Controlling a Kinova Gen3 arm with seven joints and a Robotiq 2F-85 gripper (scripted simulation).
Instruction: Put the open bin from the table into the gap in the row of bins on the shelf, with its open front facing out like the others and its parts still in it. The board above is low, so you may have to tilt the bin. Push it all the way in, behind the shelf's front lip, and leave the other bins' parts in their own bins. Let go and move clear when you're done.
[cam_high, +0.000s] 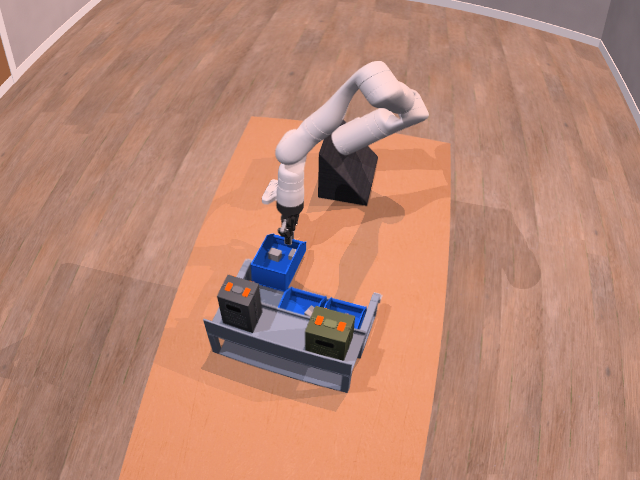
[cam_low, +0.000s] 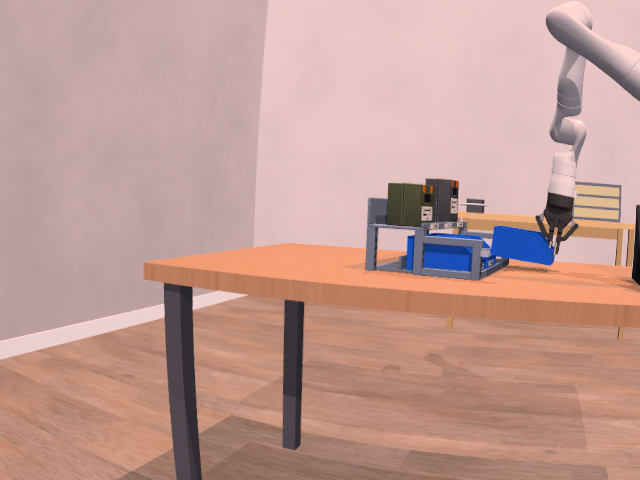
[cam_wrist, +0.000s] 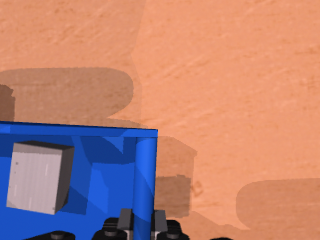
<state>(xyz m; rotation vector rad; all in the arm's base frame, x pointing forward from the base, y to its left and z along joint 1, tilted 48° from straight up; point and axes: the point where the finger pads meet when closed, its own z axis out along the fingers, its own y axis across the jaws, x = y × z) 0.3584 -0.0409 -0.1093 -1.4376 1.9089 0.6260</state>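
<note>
Now: the grey block 5 cm ahead of my hand, 3 cm to the right of it and 2 cm below it. The rest, counted from my hand: grey shelf: 28 cm ahead, 6 cm to the left, 1 cm above; dark grey box: 32 cm ahead, 7 cm to the right, 10 cm above; olive box: 37 cm ahead, 16 cm to the left, 9 cm above.
</note>
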